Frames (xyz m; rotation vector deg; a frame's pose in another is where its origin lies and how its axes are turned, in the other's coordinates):
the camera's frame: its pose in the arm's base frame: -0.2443 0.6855 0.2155 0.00 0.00 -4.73
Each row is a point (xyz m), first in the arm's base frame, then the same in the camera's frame.
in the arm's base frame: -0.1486 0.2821 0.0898
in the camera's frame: 0.1286 -0.3941 -0.1257
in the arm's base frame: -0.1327 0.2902 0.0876
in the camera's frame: 0.1438 -0.3848 -0.1279
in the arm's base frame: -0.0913 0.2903 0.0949
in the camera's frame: 0.1851 -0.3812 -0.1206
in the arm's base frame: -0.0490 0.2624 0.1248
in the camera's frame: 0.2295 -0.4056 -0.0907
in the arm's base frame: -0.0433 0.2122 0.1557
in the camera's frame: 0.2393 -0.4551 -0.0598
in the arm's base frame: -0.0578 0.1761 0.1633
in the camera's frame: 0.2279 -0.4923 -0.0522
